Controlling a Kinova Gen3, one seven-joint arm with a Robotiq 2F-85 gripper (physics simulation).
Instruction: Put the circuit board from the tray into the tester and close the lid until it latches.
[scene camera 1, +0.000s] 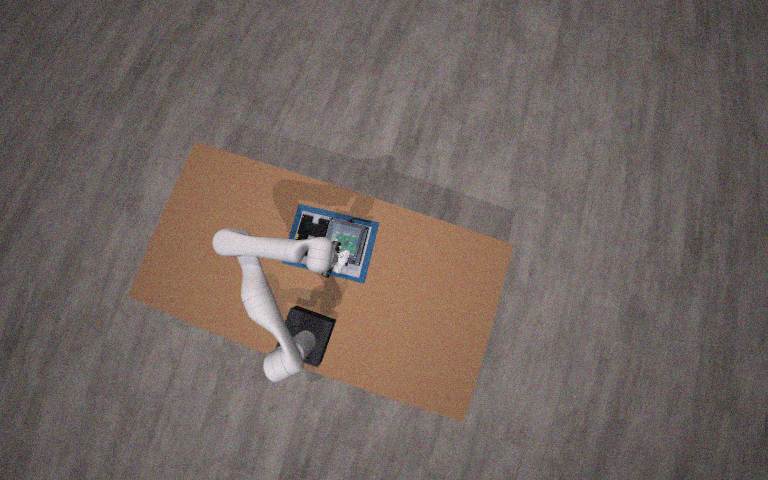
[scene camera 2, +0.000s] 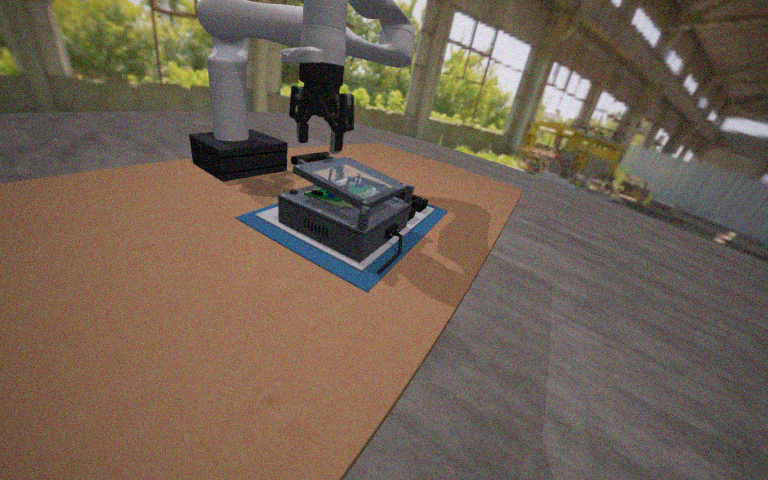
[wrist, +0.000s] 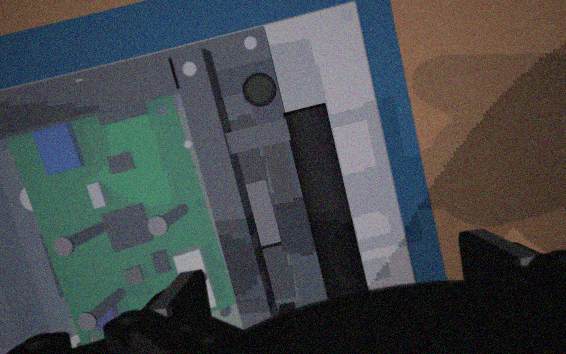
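Observation:
There is a clear lid (scene camera 2: 357, 184) here, and I can find the lid in scene camera 1 (scene camera 1: 349, 235) and in the wrist view (wrist: 122, 181) as well. My gripper (scene camera 2: 318, 147) is open. The wrist view shows the gripper too (wrist: 332, 279), and it is holding nothing.

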